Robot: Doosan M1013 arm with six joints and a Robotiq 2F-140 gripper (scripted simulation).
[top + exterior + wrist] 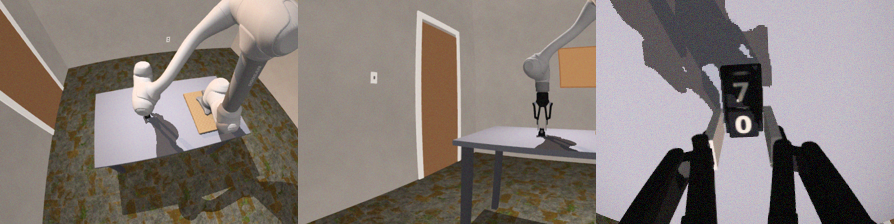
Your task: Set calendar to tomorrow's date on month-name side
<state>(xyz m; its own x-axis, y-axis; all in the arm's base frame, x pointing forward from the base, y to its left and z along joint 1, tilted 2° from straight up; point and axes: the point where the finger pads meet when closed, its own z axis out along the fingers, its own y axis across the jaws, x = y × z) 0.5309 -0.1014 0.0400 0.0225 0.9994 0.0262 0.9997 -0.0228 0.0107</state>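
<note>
The dark cube is 30 mm below my hand.
</note>
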